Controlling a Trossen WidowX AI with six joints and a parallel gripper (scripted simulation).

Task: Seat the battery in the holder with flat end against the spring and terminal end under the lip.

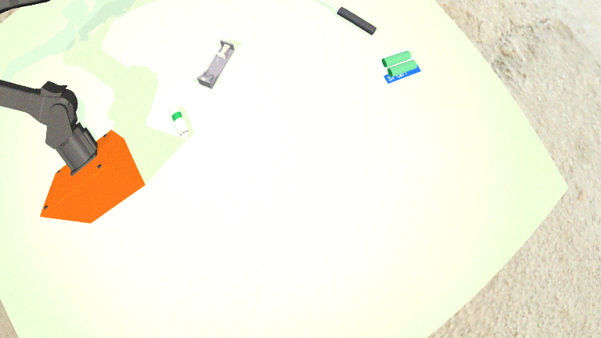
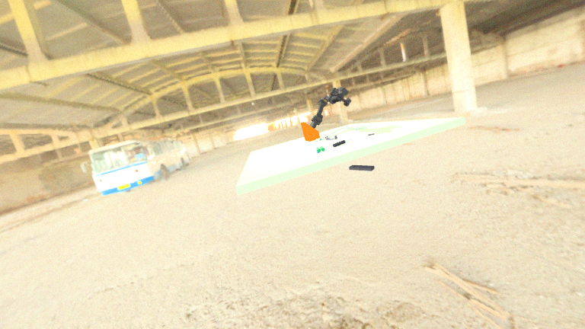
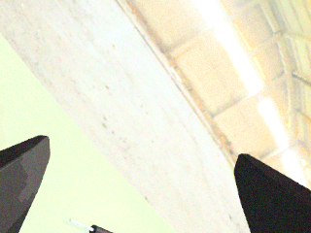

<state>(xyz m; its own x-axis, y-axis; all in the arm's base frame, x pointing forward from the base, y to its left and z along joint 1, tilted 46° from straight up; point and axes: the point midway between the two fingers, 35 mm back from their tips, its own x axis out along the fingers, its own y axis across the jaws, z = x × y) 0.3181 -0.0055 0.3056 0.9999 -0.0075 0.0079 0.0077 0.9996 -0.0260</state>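
My gripper tip is 18 cm past the battery, 23 cm to the left of it and 30 cm above it. From my gripper tip the other things lie so: card 26 cm ahead, 39 cm to the right, 30 cm below; dark flat object 22 cm ahead, 30 cm below; black-handled screwdriver 24 cm ahead, 22 cm to the right, 29 cm below.
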